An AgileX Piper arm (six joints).
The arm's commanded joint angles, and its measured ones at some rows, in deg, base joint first. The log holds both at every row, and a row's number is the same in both.
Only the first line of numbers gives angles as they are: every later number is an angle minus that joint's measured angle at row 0.
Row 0, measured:
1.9 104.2 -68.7 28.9 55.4 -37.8
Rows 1 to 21, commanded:
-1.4 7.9 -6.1 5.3 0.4 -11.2
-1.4 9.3 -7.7 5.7 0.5 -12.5
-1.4 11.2 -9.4 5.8 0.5 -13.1
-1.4 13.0 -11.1 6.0 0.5 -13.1
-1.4 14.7 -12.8 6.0 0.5 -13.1
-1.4 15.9 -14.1 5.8 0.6 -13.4
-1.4 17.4 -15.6 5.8 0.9 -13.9
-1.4 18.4 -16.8 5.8 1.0 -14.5
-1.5 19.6 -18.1 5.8 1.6 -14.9
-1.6 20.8 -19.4 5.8 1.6 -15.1
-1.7 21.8 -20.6 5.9 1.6 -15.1
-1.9 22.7 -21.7 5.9 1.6 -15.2
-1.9 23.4 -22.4 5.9 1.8 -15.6
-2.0 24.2 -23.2 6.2 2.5 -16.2
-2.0 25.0 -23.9 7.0 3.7 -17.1
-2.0 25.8 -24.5 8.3 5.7 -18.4
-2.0 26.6 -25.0 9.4 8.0 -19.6
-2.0 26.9 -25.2 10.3 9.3 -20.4
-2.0 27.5 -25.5 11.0 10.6 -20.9
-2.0 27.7 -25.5 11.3 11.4 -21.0
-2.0 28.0 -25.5 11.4 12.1 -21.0
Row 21, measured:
-1.9 26.9 -24.6 9.1 7.8 -18.9
